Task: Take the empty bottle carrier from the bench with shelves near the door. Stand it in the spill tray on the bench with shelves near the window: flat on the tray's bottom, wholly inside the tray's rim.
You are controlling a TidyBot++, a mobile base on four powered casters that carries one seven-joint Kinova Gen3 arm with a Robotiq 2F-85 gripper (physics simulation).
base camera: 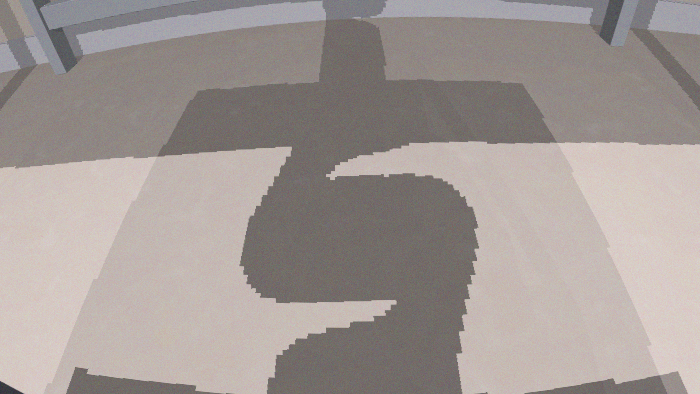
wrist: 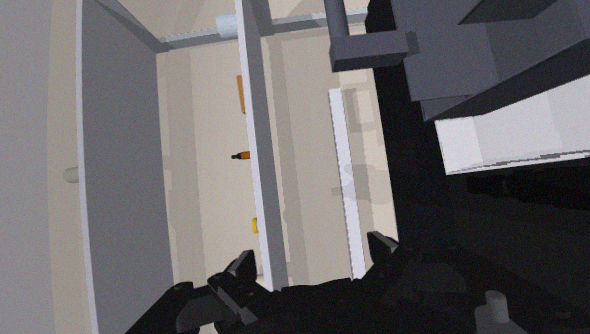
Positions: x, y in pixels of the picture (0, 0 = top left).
Labels:
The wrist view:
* my gripper: 311, 253
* grey bottle carrier: 457, 66

